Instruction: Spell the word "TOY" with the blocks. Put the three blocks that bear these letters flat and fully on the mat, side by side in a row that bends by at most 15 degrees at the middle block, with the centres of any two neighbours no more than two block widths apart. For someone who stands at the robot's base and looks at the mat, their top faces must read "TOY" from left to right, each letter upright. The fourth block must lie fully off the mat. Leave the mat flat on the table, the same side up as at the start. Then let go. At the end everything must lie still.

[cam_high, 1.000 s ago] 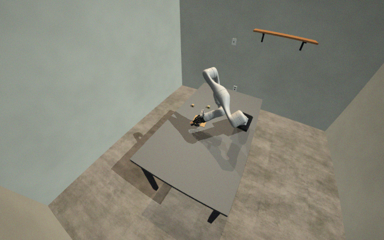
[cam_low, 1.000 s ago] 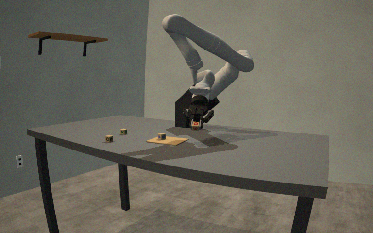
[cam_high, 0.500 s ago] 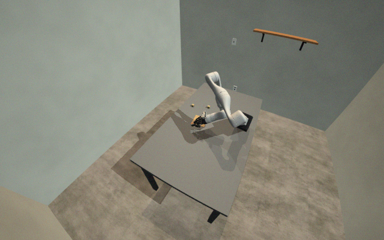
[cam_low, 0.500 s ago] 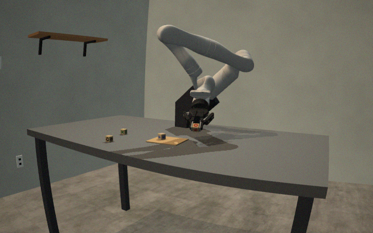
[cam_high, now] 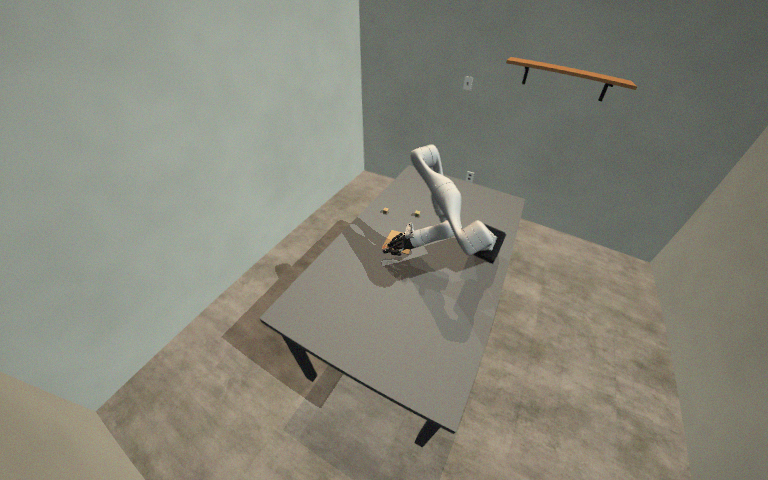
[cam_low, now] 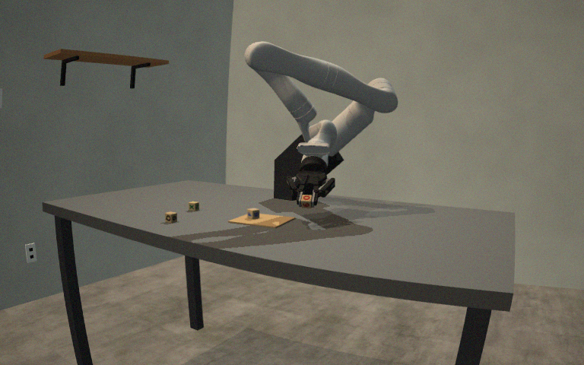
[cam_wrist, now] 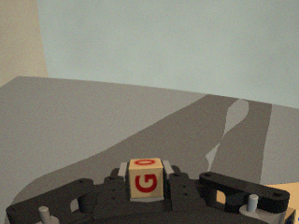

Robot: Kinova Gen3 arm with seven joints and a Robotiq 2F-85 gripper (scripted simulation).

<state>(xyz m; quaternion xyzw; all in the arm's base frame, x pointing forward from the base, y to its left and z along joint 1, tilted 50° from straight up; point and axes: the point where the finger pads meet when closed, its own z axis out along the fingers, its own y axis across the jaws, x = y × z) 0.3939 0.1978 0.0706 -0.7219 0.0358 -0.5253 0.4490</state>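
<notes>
The tan mat lies 14 cm to the right of my hand, 7 cm below it and 1 cm ahead of it. Round my hand: block (1 cm ahead).
</notes>
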